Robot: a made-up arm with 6 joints.
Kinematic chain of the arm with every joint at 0, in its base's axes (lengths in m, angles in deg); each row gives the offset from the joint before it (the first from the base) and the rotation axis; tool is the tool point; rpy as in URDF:
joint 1: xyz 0 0 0.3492 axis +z
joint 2: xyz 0 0 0 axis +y
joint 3: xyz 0.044 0 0.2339 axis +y
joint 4: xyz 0.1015 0 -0.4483 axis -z
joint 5: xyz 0 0 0 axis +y
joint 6: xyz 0.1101 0 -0.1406 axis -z
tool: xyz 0 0 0 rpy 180 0 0
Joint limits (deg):
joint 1: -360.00..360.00
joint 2: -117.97..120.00
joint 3: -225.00..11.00
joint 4: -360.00..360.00
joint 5: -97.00..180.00
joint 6: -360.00..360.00
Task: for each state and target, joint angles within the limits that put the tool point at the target. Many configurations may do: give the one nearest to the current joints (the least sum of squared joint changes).
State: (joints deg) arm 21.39 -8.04 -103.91 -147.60 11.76 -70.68
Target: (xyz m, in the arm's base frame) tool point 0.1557 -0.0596 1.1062
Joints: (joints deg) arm -26.22 -38.89 -110.90 -167.09 15.46 -70.68
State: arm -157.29 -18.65 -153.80 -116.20 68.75 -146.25
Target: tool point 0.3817 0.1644 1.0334
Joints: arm -176.14 -24.43 -174.35 -116.86 98.34 -146.25
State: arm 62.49 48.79 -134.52 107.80 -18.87 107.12
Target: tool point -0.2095 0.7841 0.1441
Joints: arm 110.54 75.16 -136.37 105.40 10.79 107.12
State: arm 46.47 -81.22 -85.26 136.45 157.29 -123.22
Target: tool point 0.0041 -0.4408 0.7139
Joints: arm 99.19 -91.69 -86.80 148.38 172.96 -123.22
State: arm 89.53 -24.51 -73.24 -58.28 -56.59 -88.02
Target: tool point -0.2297 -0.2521 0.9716
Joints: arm 73.09 -62.78 -106.88 -55.09 -52.36 -88.02
